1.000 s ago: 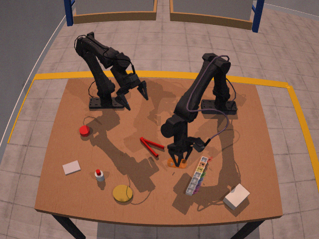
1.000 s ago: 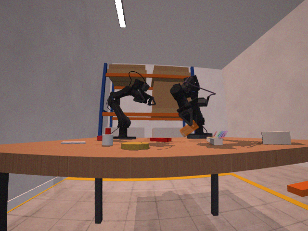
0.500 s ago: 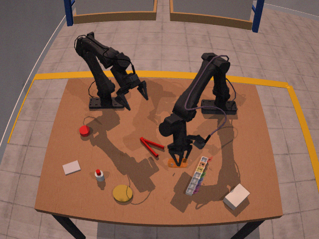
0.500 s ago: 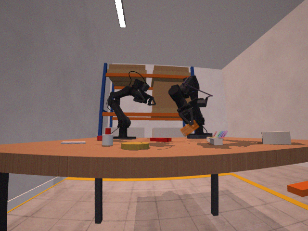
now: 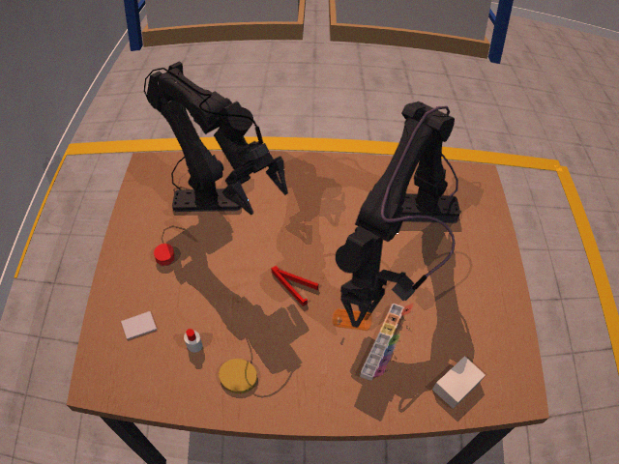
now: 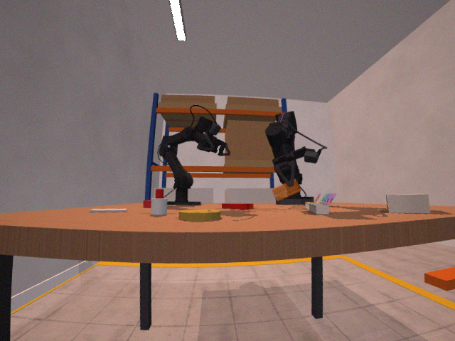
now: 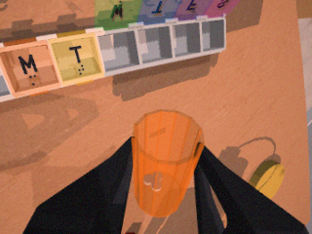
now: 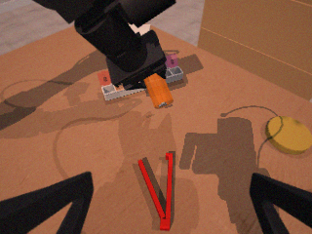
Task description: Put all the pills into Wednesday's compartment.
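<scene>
Right now the orange vial is 30 mm to the right of my left hand, 20 mm below it and 10 mm behind it. From my left hand the other things lie so: white box 250 mm to the left, 150 mm ahead, 50 mm below; yellow disc 270 mm to the right, 130 mm ahead, 60 mm below; red-capped bottle 380 mm to the right, 60 mm ahead, 40 mm below.
</scene>
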